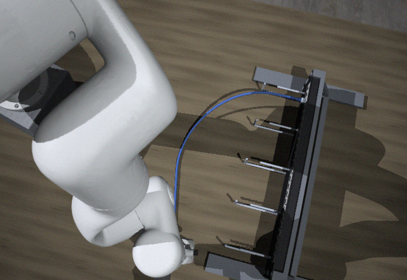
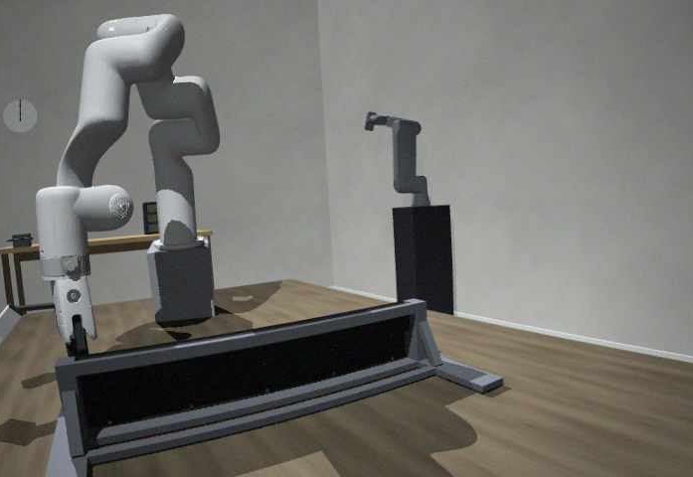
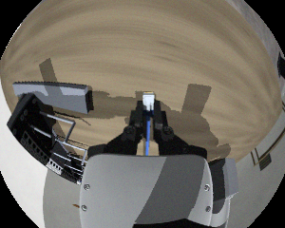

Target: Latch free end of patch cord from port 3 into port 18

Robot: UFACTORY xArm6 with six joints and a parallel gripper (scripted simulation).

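Now: the plug 10 mm ahead of my hand, 10 mm to the right of it and 10 mm below it.
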